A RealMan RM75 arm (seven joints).
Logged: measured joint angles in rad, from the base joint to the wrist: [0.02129, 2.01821, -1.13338, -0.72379, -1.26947, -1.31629, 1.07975]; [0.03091, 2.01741, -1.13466, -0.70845, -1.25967, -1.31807, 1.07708]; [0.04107, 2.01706, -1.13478, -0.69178, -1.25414, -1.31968, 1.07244]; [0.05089, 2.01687, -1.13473, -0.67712, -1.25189, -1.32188, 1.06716]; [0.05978, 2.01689, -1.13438, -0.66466, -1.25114, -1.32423, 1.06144]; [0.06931, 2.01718, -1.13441, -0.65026, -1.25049, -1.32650, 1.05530]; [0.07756, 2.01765, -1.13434, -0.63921, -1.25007, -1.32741, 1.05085]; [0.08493, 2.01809, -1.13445, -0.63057, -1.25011, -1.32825, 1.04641]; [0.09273, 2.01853, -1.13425, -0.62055, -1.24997, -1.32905, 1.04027]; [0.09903, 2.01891, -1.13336, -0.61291, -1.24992, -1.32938, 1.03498]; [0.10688, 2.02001, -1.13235, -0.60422, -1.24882, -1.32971, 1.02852]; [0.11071, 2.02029, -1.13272, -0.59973, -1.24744, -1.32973, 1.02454]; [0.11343, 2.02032, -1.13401, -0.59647, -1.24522, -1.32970, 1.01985]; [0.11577, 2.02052, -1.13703, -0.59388, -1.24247, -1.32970, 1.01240]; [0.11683, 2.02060, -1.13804, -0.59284, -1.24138, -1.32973, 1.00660]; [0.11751, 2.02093, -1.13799, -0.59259, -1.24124, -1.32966, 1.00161]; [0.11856, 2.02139, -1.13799, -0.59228, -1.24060, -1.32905, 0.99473]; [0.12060, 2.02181, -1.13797, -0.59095, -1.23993, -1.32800, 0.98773]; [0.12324, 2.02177, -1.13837, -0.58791, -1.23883, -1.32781, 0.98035]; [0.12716, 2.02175, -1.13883, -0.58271, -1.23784, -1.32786, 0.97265]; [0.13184, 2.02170, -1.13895, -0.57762, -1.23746, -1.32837, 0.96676]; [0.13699, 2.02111, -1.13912, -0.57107, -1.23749, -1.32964, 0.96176]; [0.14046, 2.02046, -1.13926, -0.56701, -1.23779, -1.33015, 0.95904]
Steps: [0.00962, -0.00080, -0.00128, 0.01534, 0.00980, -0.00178, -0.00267]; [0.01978, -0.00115, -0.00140, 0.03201, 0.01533, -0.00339, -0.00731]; [0.02960, -0.00134, -0.00135, 0.04667, 0.01758, -0.00559, -0.01259]; [0.03849, -0.00132, -0.00100, 0.05913, 0.01833, -0.00794, -0.01831]; [0.04802, -0.00103, -0.00103, 0.07353, 0.01898, -0.01021, -0.02445]; [0.05627, -0.00056, -0.00096, 0.08458, 0.01940, -0.01112, -0.02890]; [0.06364, -0.00012, -0.00107, 0.09322, 0.01936, -0.01196, -0.03334]; [0.07144, 0.00032, -0.00087, 0.10324, 0.01950, -0.01276, -0.03948]; [0.07774, 0.00070, 0.00002, 0.11088, 0.01955, -0.01309, -0.04477]; [0.08559, 0.00180, 0.00103, 0.11957, 0.02065, -0.01342, -0.05123]; [0.08942, 0.00208, 0.00066, 0.12406, 0.02203, -0.01344, -0.05521]; [0.09214, 0.00211, -0.00063, 0.12732, 0.02425, -0.01341, -0.05990]; [0.09448, 0.00231, -0.00365, 0.12991, 0.02700, -0.01341, -0.06735]; [0.09554, 0.00239, -0.00466, 0.13095, 0.02809, -0.01344, -0.07315]; [0.09622, 0.00272, -0.00461, 0.13120, 0.02823, -0.01337, -0.07814]; [0.09727, 0.00318, -0.00461, 0.13151, 0.02887, -0.01276, -0.08502]; [0.09931, 0.00360, -0.00459, 0.13284, 0.02954, -0.01171, -0.09202]; [0.10195, 0.00356, -0.00499, 0.13588, 0.03064, -0.01152, -0.09940]; [0.10587, 0.00354, -0.00545, 0.14108, 0.03163, -0.01157, -0.10710]; [0.11055, 0.00349, -0.00557, 0.14617, 0.03201, -0.01208, -0.11299]; [0.11570, 0.00290, -0.00574, 0.15272, 0.03198, -0.01335, -0.11799]; [0.11917, 0.00225, -0.00588, 0.15678, 0.03168, -0.01386, -0.12071]
